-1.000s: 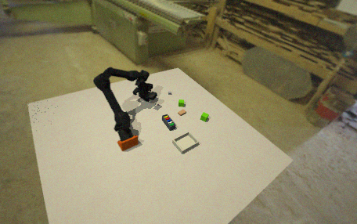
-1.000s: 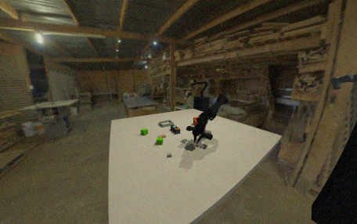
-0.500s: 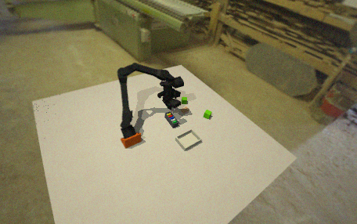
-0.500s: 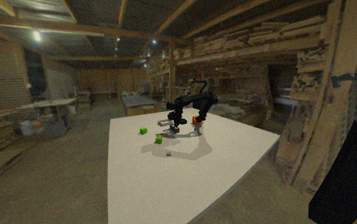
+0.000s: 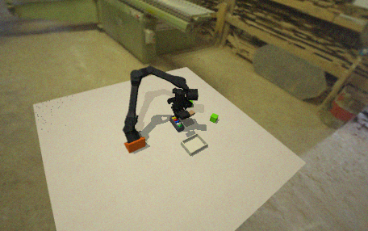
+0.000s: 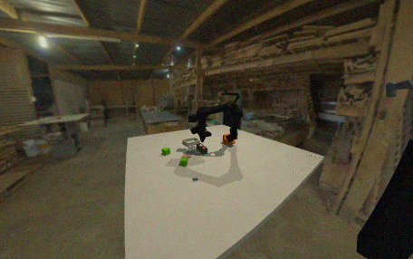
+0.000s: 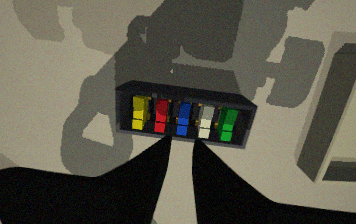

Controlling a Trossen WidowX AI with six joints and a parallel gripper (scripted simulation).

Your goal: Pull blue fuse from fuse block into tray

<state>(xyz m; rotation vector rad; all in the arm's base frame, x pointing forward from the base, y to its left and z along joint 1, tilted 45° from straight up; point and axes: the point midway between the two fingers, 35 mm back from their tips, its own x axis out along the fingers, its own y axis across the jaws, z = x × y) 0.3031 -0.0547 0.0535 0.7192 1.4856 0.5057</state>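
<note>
Right now the blue fuse is 50 mm below my gripper tip. Also, from my gripper tip: grey tray (190 mm to the right, 70 mm below, 10 mm behind); grey piece (280 mm to the left, 230 mm ahead, 70 mm below).
</note>
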